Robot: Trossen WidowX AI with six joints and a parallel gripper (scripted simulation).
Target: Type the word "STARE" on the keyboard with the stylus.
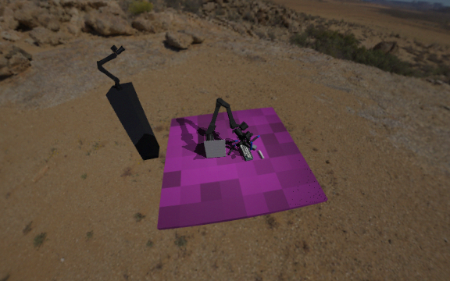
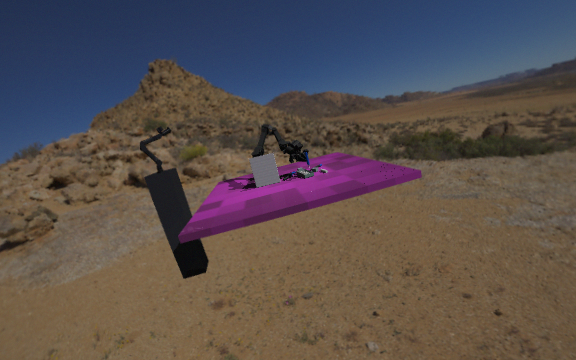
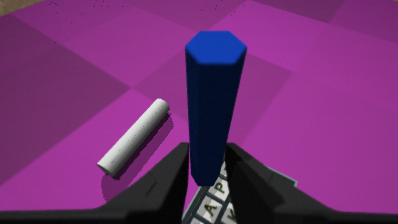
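My gripper tip is 100 mm above the grey block, 70 mm to the right of it and 60 mm short of it. The rest, counted from my gripper tip: white cylinder: 100 mm below, 100 mm ahead, 20 mm to the right; blue hexagonal stylus: 20 mm below.
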